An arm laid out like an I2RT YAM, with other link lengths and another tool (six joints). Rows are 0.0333 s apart.
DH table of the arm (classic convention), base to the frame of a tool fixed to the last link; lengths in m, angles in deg. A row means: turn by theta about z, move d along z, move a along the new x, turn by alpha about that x. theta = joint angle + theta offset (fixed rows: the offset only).
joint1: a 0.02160  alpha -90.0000  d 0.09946  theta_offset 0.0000
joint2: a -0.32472  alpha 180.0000  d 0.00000  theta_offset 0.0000
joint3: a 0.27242  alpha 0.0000  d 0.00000  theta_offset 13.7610
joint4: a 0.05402  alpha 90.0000  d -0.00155  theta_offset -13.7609
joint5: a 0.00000  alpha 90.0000  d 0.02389  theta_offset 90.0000
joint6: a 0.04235  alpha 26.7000  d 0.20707  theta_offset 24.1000
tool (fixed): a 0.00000  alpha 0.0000  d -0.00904  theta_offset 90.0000
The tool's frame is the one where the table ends.
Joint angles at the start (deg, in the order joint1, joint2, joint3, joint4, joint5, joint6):
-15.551 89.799 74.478 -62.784 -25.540 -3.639
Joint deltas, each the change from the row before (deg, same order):
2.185 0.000 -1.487 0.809 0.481 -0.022
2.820 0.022 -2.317 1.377 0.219 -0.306
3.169 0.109 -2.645 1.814 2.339 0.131
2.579 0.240 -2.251 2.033 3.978 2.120
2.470 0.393 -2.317 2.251 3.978 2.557
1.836 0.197 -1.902 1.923 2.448 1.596
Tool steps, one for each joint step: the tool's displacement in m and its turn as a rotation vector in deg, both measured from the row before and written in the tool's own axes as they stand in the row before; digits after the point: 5 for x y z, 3 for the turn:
0.01203 0.00330 0.00502 -0.236 1.416 -1.748
0.01714 0.00435 0.00764 -0.709 2.020 -2.344
0.01594 -0.00196 0.00914 1.104 1.363 -3.188
0.00995 -0.00753 0.00824 3.353 -0.067 -1.805
0.00953 -0.00734 0.00875 3.513 -0.408 -1.381
0.00767 -0.00345 0.00667 1.926 -0.416 -1.116

